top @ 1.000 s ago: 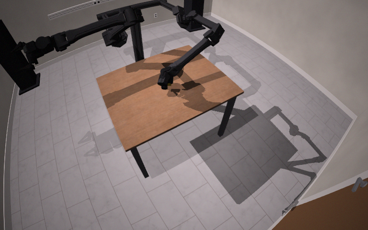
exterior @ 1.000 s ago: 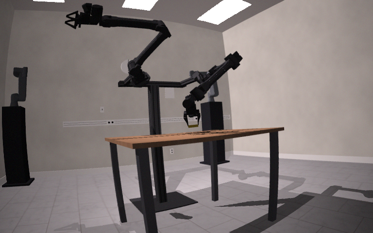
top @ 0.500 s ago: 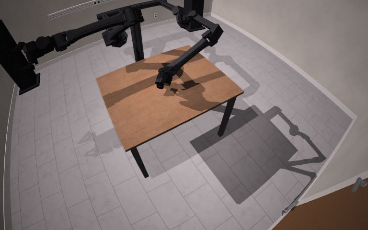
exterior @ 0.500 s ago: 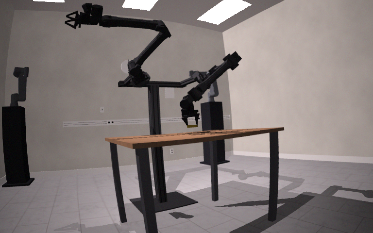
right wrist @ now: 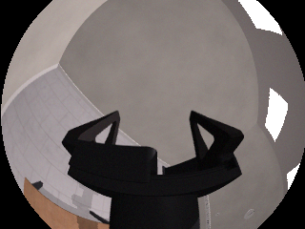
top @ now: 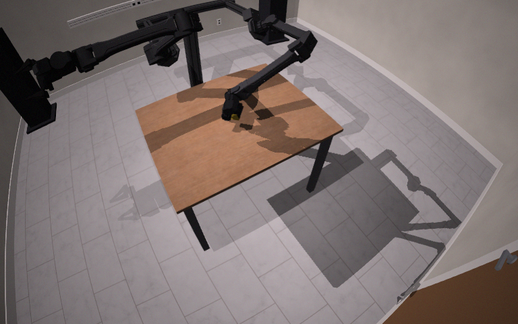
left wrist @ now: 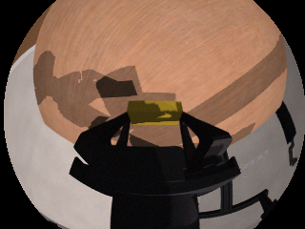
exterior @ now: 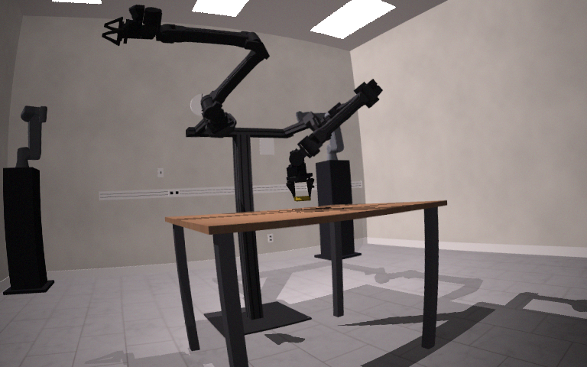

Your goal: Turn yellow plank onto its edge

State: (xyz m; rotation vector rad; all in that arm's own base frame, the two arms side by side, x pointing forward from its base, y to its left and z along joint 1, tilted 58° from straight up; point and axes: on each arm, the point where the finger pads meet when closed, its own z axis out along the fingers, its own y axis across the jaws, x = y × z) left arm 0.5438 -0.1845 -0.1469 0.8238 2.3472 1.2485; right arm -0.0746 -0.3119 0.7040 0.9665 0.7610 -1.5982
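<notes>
Now: left hand 1 cm above the yellow plank.
</notes>
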